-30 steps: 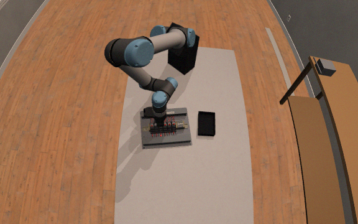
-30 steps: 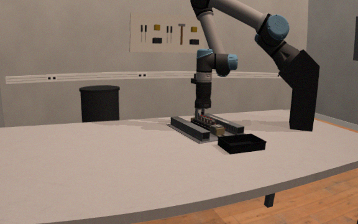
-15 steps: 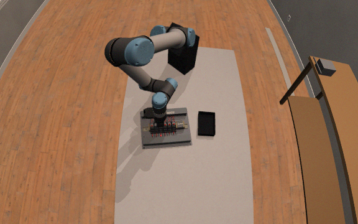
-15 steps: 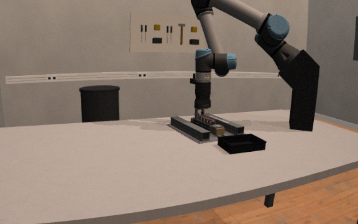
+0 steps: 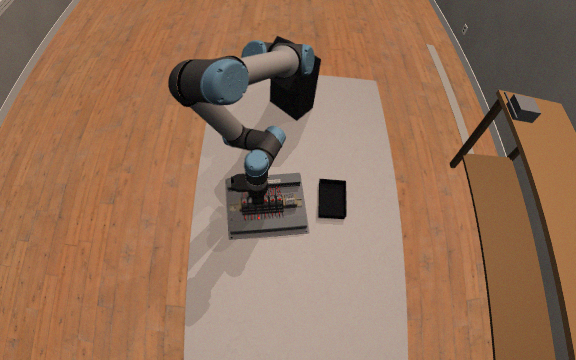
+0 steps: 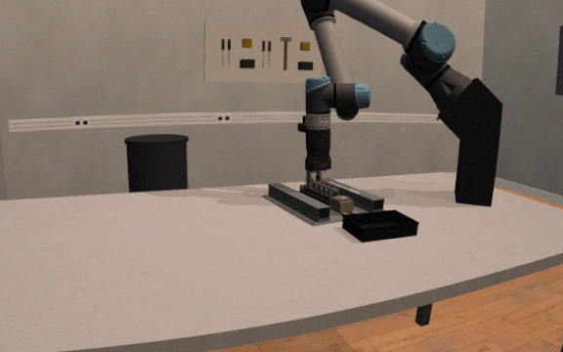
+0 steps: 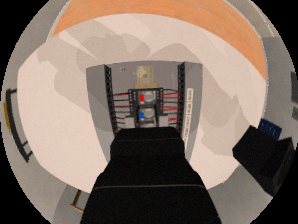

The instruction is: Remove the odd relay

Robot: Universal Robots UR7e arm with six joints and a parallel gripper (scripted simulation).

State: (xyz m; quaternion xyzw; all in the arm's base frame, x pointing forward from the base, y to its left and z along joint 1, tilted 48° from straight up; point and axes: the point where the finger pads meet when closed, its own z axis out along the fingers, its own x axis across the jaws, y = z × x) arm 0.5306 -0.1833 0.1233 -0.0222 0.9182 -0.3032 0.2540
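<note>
Now: the red-button relay 10 mm behind my hand, 30 mm to the right of it and 10 mm below it. Round my hand: grey relay panel (10 mm ahead, 60 mm to the left, 40 mm below); then black parts tray (50 mm ahead, 330 mm to the left, 40 mm below).
</note>
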